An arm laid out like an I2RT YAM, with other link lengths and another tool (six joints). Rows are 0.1 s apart.
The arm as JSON. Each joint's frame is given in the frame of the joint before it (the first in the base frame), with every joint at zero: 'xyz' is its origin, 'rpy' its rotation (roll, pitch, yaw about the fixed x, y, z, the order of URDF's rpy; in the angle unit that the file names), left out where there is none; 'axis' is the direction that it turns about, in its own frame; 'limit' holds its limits. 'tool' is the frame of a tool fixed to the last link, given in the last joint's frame.
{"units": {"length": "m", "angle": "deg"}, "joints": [
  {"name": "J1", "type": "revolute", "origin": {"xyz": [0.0, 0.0, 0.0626]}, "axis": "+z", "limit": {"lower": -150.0, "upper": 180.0}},
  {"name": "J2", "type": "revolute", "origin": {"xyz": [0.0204, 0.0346, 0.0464]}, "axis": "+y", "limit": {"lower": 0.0, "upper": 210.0}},
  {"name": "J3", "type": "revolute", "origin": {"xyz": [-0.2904, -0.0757, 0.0]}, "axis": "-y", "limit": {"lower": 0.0, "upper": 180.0}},
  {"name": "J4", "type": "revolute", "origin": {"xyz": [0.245, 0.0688, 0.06]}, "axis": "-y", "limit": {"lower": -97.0, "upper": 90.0}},
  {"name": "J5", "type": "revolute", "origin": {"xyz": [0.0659, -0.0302, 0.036]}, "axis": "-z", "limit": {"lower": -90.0, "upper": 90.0}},
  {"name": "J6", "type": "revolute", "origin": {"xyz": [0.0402, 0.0, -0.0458]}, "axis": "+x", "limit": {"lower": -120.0, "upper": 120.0}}
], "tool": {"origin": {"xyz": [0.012, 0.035, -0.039], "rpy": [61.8, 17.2, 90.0]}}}
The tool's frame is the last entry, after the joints.
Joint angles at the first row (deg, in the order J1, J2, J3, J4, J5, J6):
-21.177 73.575 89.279 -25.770 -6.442 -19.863
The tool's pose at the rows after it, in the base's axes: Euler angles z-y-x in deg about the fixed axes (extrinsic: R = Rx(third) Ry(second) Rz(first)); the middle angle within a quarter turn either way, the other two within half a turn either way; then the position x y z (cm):
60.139 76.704 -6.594 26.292 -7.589 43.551
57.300 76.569 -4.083 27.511 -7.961 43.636
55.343 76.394 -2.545 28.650 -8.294 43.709
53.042 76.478 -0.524 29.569 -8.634 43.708
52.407 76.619 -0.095 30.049 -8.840 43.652
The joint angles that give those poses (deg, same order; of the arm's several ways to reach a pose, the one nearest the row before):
-20.746 75.520 90.793 -24.982 -5.599 -19.863
-20.402 77.727 92.440 -24.150 -4.600 -19.863
-20.078 79.794 94.051 -23.390 -3.796 -20.009
-19.951 81.562 95.464 -23.034 -3.100 -20.126
-19.944 82.504 96.151 -22.856 -2.911 -20.324

